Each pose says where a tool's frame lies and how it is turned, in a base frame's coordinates. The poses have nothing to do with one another.
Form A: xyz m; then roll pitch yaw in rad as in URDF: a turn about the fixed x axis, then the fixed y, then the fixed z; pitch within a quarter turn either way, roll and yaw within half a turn.
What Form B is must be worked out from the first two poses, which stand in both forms.
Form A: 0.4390, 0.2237, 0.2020, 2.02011, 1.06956, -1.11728
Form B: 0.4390, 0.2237, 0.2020; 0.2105, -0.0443, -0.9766; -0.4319, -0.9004, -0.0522; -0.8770, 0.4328, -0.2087
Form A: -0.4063, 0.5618, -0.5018, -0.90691, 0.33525, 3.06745
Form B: -0.4063, 0.5618, -0.5018; -0.9417, 0.2128, -0.2605; 0.0700, -0.6337, -0.7704; -0.3290, -0.7438, 0.5819
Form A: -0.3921, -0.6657, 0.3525, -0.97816, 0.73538, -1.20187
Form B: -0.3921, -0.6657, 0.3525; 0.2674, 0.3203, 0.9088; -0.6917, 0.7204, -0.0504; -0.6709, -0.6151, 0.4142
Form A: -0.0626, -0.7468, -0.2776, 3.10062, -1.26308, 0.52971
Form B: -0.0626, -0.7468, -0.2776; 0.2614, 0.4712, 0.8424; 0.1530, -0.8820, 0.4458; 0.9530, 0.0124, -0.3026
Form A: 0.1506, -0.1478, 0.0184, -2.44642, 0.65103, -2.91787
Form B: 0.1506, -0.1478, 0.0184; -0.7756, 0.2081, 0.5959; -0.1765, 0.8349, -0.5213; -0.6060, -0.5095, -0.6109
